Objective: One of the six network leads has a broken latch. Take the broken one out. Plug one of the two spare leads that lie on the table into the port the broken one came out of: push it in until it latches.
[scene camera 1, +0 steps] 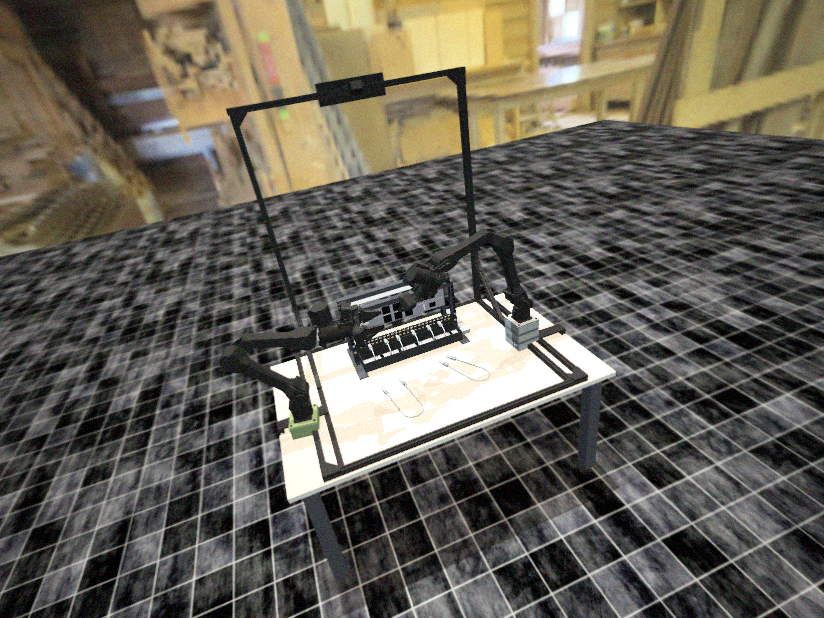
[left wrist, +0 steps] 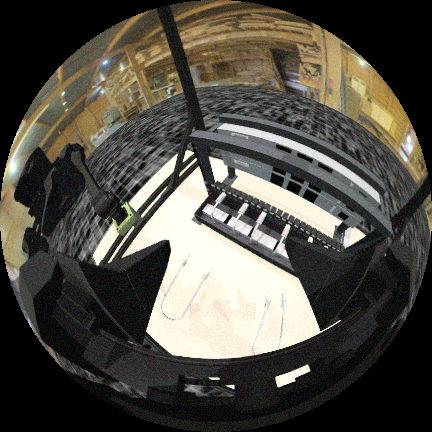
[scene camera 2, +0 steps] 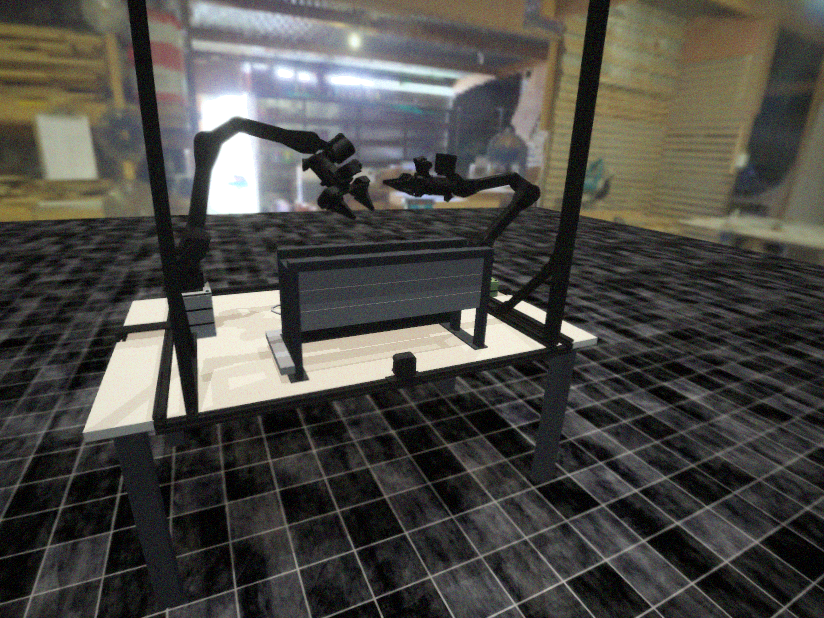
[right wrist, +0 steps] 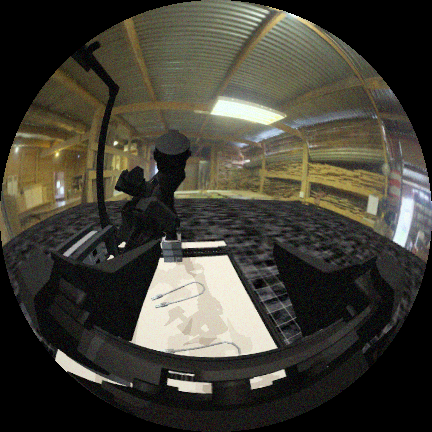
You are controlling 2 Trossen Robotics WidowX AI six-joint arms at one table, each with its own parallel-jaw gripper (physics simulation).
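Pixels of known places: left gripper, fingertip midpoint: [left wrist: 229,244] [scene camera 2: 364,214] [right wrist: 119,249]; right gripper, fingertip midpoint: [scene camera 1: 382,318] [scene camera 2: 385,182] [right wrist: 218,248]; left arm's base at its link origin: [scene camera 1: 521,317] [scene camera 2: 189,288] [right wrist: 171,237]; right arm's base at its link origin: [scene camera 1: 303,415] [left wrist: 120,215].
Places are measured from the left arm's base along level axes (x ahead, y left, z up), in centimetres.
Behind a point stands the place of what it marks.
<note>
The network leads [scene camera 1: 410,333] [left wrist: 259,220] stand in a row in the black port rack [scene camera 1: 412,355] @[z -9.4, x 44.6, y -14.3 cm] [left wrist: 240,243] @[z -7.8, x 49.3, y -14.5 cm]; their latches are too small to judge. One spare lead [scene camera 1: 420,407] @[z -11.6, x 53.1, y 14.2 cm] [left wrist: 173,319] @[z -11.7, x 53.7, y 15.4 cm] [right wrist: 230,343] @[z -11.7, x 53.9, y 15.0 cm] lies in a U on the table, left of the middle in scene camera 1. The other spare lead [scene camera 1: 487,373] @[z -11.6, x 23.4, y 11.2 cm] [left wrist: 268,301] @[z -10.9, x 34.5, y -4.5 cm] [right wrist: 202,287] @[z -11.7, x 26.6, y 12.6 cm] lies to its right. My left gripper [scene camera 1: 403,306] @[z 18.4, x 46.1, y -7.0 cm] [scene camera 2: 362,211] @[z 18.4, x 46.1, y -7.0 cm] [left wrist: 229,244] @[z 18.4, x 46.1, y -7.0 cm] is open and empty, high above the rack area and tilted down. My right gripper [scene camera 1: 383,320] @[z 25.7, x 59.4, y 7.8 cm] [scene camera 2: 386,182] @[z 25.7, x 59.4, y 7.8 cm] [right wrist: 218,248] @[z 25.7, x 59.4, y 7.8 cm] is open and empty, held high and roughly level.
A grey panel frame [scene camera 2: 389,292] @[z 5.3, x 39.9, y -36.8 cm] [left wrist: 295,161] @[z 14.0, x 44.0, y -24.7 cm] stands behind the port rack. A black overhead frame [scene camera 1: 467,153] @[z 60.2, x -2.2, y -39.2 cm] [scene camera 2: 577,153] @[z 36.7, x 82.1, y -46.4 cm] rises at the back of the table. The grey base [scene camera 1: 521,332] @[z -3.2, x 3.6, y 5.0 cm] [right wrist: 172,251] @[z -5.8, x 5.0, y 0.4 cm] and the green base [scene camera 1: 304,425] @[z -6.8, x 94.1, y 5.1 cm] [left wrist: 125,220] @[z -6.6, x 89.0, y 0.0 cm] carry the arms. The two grippers are near each other.
</note>
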